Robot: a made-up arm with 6 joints. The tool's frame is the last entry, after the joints.
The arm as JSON. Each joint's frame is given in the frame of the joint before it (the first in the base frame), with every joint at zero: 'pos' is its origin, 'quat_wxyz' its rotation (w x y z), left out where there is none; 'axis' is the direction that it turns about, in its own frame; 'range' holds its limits. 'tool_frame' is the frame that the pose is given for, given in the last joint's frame.
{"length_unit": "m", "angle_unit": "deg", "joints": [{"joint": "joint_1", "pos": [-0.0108, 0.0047, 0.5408], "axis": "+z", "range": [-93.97, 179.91]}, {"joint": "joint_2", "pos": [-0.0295, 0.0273, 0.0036], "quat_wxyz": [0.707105, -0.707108, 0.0, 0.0], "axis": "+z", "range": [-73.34, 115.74]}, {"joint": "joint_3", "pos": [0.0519, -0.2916, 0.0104], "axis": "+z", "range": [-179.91, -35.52]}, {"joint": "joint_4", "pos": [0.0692, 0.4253, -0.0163], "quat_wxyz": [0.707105, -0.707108, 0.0, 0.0], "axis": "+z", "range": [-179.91, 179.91]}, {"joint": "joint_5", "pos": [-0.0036, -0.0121, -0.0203], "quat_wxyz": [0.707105, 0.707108, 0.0, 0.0], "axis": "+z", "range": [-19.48, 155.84]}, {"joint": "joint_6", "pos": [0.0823, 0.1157, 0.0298], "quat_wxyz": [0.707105, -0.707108, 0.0, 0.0], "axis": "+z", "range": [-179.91, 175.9]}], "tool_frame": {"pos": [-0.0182, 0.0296, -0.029], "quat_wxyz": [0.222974, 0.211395, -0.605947, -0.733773]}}
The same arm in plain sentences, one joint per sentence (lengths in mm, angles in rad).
The arm has six revolute joints in a row. What follows holds with every joint at zero, and every direction is one of the base frame's. Joint 1 lies 10.8 mm along -x and 4.7 mm along +y and 540.8 mm along +z from the base frame's origin and turns about +z, from -1.6401 to 3.1400 rad. Joint 2 lies 29.5 mm along -x and 27.3 mm along +y and 3.6 mm along +z from joint 1 and turns about +y, from -1.2800 to 2.0200 rad. Joint 3 lies 51.9 mm along +x and 10.4 mm along +y and 291.6 mm along +z from joint 2 and turns about +y, from -3.1400 to -0.6199 rad. Joint 4 lies 69.2 mm along +x and 16.3 mm along -y and 425.3 mm along -z from joint 3 and turns about -z, from -3.1400 to 3.1400 rad. Joint 5 lies 3.6 mm along -x and 12.1 mm along +y and 20.3 mm along +z from joint 4 and turns about +y, from -0.3400 to 2.7199 rad. Joint 6 lies 82.3 mm along +x and 29.8 mm along +y and 115.7 mm along -z from joint 5 and turns about -z, from -3.1400 to 3.0700 rad. The tool frame, which is the frame that the pose is given for, lies 18.2 mm along -x and 29.6 mm along -y and 29.0 mm along +z from joint 6; its axes are the base frame's turned by roll -1.7481, pitch -0.0400 and yaw 2.5181 rad (as in URDF: about the fixed x, then y, then z).
